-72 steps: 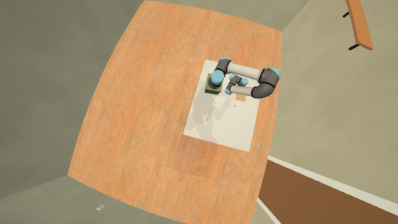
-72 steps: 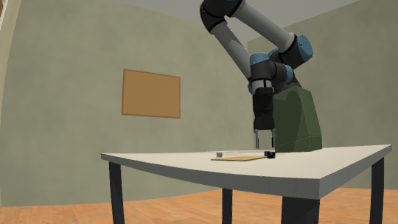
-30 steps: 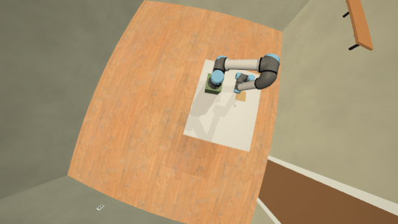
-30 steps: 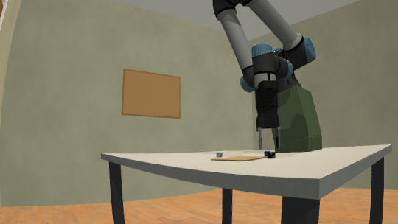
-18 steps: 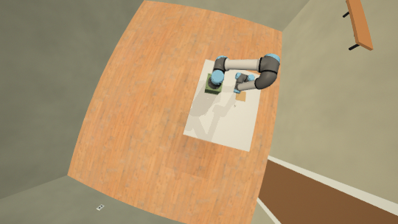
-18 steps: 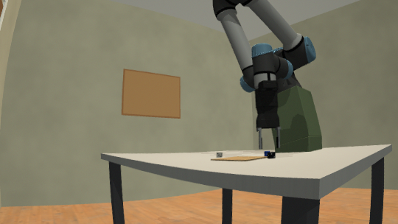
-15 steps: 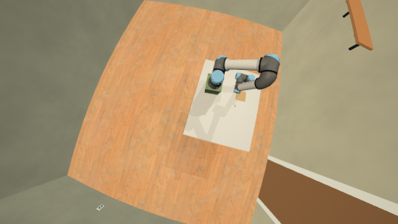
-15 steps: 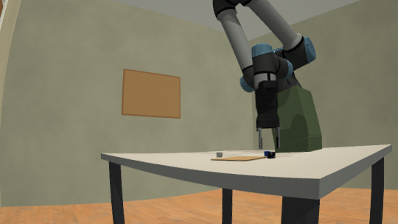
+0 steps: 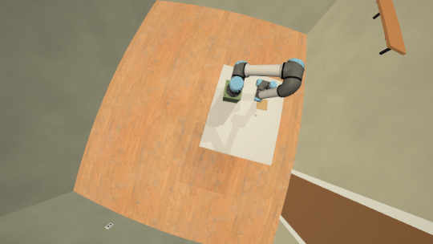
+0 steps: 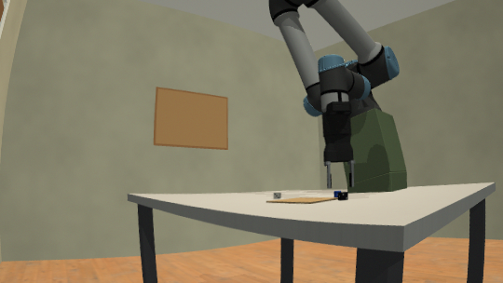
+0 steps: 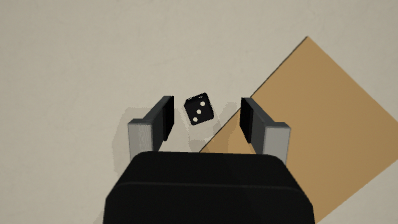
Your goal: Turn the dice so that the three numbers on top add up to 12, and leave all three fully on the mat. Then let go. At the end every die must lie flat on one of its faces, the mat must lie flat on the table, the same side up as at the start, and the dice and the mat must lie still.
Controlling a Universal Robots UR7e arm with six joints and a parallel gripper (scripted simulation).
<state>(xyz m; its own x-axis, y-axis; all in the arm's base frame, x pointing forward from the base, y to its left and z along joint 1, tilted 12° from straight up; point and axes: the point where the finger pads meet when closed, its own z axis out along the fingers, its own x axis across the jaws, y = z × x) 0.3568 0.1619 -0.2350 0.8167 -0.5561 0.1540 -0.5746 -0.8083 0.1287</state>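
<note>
My hand is 1 cm past the black die and 4 cm above it. Also, from my hand: blue die 6 cm behind, 7 cm to the right, 4 cm below; white die 3 cm ahead, 25 cm to the right, 4 cm below; tan mat 5 cm ahead, 9 cm to the right, 5 cm below.
</note>
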